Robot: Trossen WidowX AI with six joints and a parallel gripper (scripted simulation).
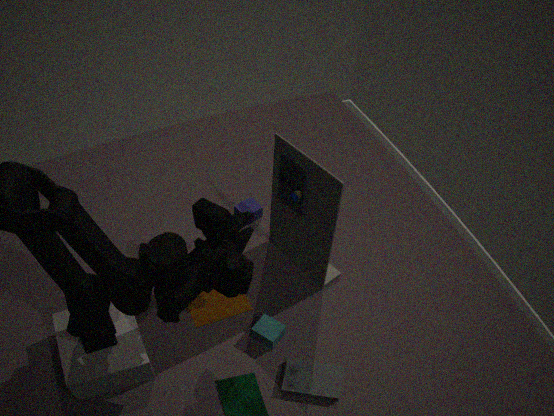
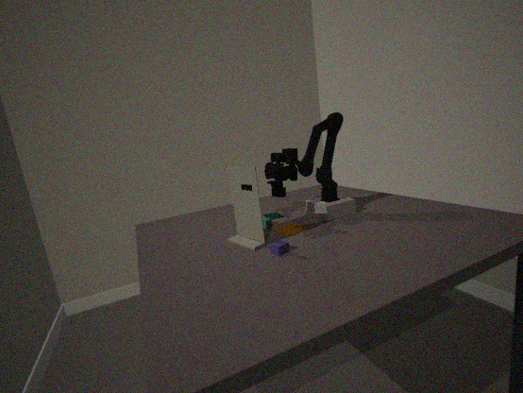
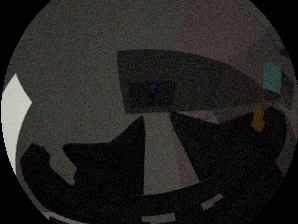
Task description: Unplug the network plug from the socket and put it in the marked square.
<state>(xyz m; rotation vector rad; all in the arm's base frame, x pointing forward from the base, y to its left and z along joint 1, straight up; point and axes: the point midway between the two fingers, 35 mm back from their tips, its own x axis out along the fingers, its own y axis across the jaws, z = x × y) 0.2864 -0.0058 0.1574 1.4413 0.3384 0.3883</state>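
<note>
My gripper tip is now 11 cm short of the blue network plug, 3 cm to the right of it and 1 cm above it. The rest, counted from my gripper tip: grey plate 2 cm ahead, 22 cm to the right, 22 cm below; then upright grey panel 13 cm ahead, 5 cm to the left, 9 cm below; then orange marked square 7 cm behind, 3 cm to the left, 22 cm below.
</note>
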